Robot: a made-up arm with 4 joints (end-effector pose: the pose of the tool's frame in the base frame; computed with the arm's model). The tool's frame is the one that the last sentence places.
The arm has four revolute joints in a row. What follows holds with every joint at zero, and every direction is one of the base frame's.
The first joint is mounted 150 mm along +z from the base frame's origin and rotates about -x.
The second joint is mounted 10 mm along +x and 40 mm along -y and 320 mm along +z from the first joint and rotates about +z.
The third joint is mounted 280 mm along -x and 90 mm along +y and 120 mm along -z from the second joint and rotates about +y.
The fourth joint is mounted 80 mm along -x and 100 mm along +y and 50 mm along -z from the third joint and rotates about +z.
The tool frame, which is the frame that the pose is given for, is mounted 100 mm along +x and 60 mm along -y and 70 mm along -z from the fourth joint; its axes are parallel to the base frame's.
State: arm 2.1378 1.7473 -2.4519 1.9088
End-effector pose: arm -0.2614 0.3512 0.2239 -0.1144 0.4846 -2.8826
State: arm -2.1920 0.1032 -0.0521 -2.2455
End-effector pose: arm -0.4657 -0.0926 0.1586 1.2230 2.1714 -1.1478
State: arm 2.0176 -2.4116 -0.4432 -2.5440
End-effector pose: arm 0.4348 -0.0340 0.0619 -1.6667 1.5844 0.3412
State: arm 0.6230 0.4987 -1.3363 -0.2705
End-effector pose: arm -0.1838 0.0800 0.3049 -0.0379 -1.1083 0.5572
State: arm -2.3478 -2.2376 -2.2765 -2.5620
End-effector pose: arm 0.1936 -0.0167 -0.0159 0.6202 0.2313 2.5418
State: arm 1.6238 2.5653 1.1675 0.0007
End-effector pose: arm 0.2599 0.1532 0.4999 1.4805 -1.9036 -1.2077
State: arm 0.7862 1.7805 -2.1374 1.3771
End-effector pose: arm -0.2235 -0.0058 0.5278 0.4944 -1.8392 2.3362
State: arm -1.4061 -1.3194 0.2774 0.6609
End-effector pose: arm 0.1383 -0.0278 0.4389 1.5831 0.6042 -0.4453
